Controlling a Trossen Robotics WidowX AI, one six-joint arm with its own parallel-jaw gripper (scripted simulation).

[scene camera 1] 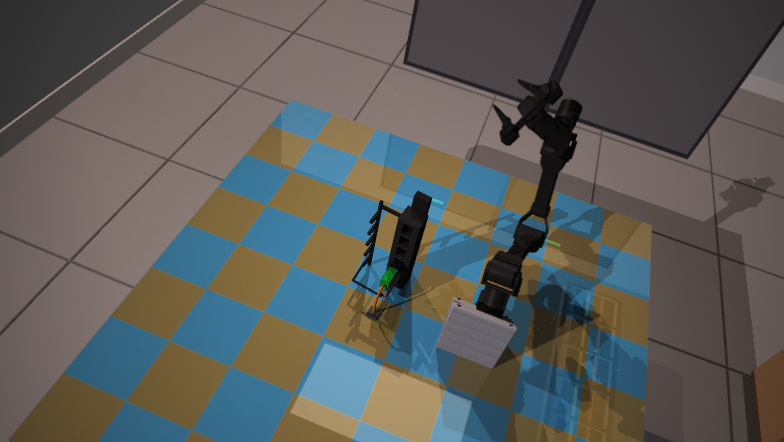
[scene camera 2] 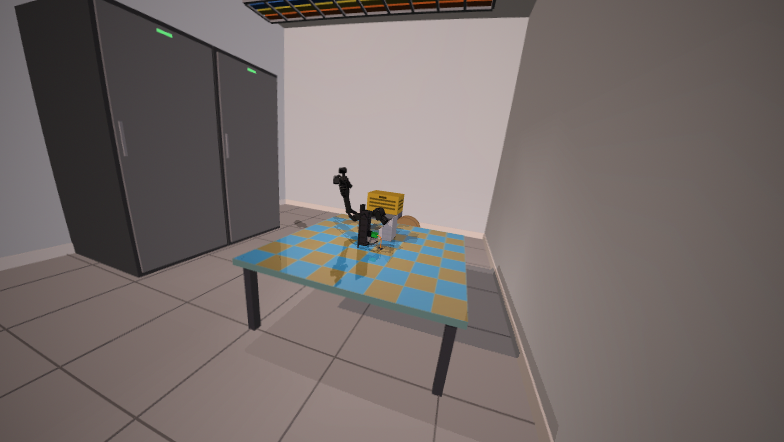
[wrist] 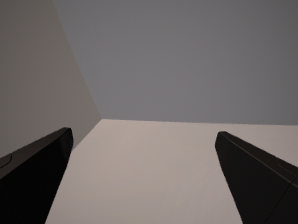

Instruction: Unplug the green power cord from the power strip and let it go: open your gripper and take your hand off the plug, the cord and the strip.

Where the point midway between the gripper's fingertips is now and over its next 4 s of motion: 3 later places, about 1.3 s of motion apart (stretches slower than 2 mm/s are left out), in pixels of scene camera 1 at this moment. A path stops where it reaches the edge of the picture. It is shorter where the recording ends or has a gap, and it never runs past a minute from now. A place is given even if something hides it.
The gripper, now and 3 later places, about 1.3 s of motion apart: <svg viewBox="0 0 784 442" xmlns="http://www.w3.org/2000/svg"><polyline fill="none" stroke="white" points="505,92 369,267 386,276 386,280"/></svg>
